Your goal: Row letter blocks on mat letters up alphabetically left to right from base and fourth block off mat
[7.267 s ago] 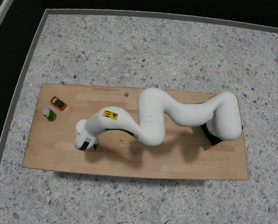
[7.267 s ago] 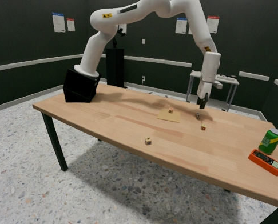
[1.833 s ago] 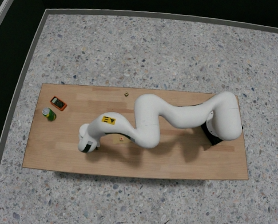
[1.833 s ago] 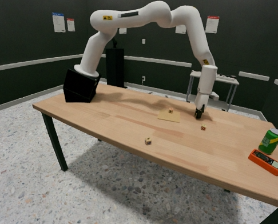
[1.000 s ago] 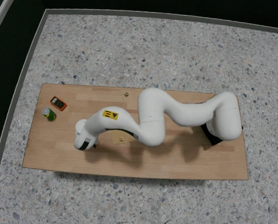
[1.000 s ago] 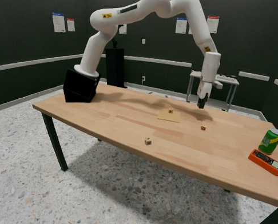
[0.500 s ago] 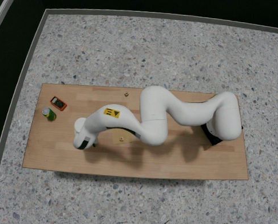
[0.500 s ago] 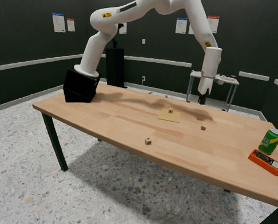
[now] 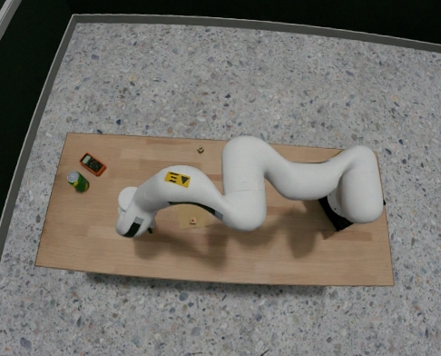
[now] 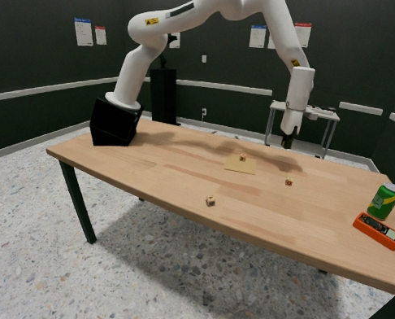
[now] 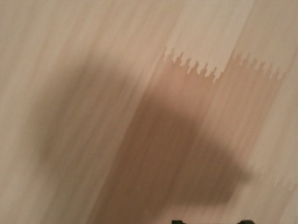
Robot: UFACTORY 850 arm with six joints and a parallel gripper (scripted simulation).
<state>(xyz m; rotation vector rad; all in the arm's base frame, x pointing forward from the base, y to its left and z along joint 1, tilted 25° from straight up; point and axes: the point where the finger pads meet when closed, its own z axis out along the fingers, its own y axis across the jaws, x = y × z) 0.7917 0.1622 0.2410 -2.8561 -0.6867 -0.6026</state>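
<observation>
My hand is 160 mm past the tan mat, 120 mm above it and 100 mm to the left of it. From my hand the other things lie so: green can 390 mm ahead, 140 mm to the right, 60 mm below; orange meter 370 mm ahead, 250 mm to the right, 100 mm below.
</observation>
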